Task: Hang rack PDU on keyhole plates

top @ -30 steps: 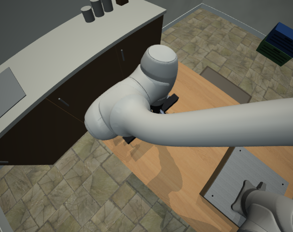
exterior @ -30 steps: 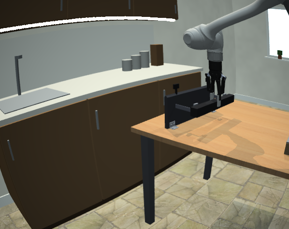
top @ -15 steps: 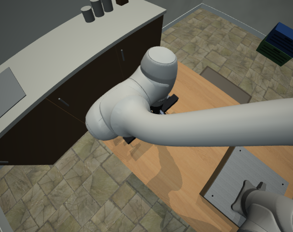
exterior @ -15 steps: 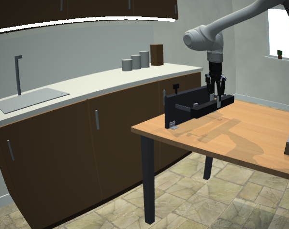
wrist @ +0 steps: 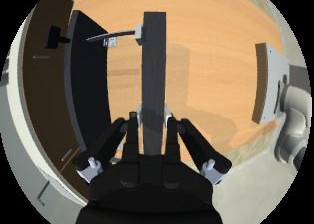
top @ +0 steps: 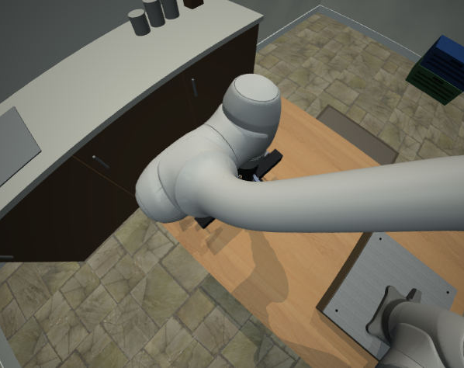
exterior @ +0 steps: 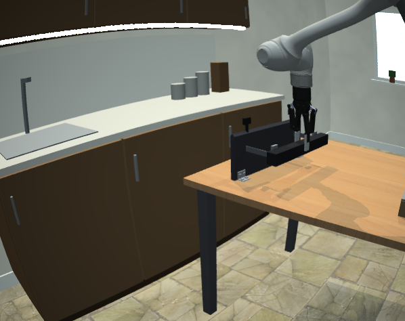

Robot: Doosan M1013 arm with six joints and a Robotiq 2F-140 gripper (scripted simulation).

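My gripper is now 20 mm short of the rack PDU and 20 mm above it. Round my hand: black backboard (160 mm ahead, 20 mm to the right, 50 mm below).
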